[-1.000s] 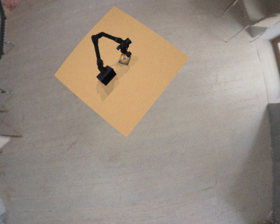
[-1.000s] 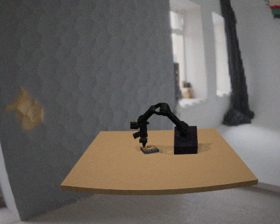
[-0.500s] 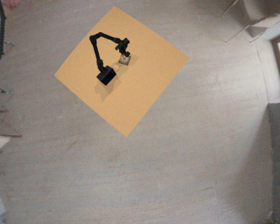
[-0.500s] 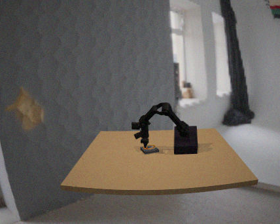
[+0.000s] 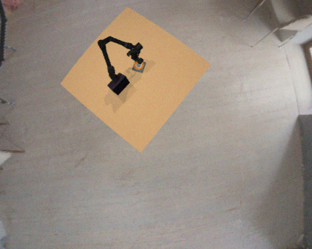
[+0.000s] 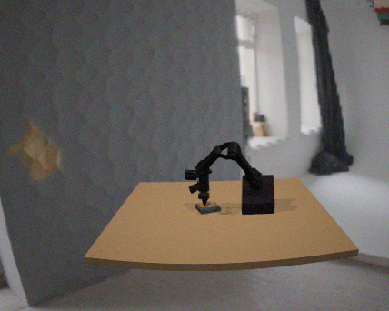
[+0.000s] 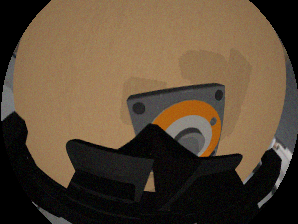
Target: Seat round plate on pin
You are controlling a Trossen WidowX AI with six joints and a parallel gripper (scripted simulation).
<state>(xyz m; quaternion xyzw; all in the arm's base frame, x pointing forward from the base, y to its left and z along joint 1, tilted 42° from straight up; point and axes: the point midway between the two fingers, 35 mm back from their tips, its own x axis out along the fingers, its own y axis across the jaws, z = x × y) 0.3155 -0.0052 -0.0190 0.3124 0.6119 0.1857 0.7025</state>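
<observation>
Right now my gripper tip is 3 cm past the grey square base, 5 cm to the left of it and 2 cm above it.
</observation>
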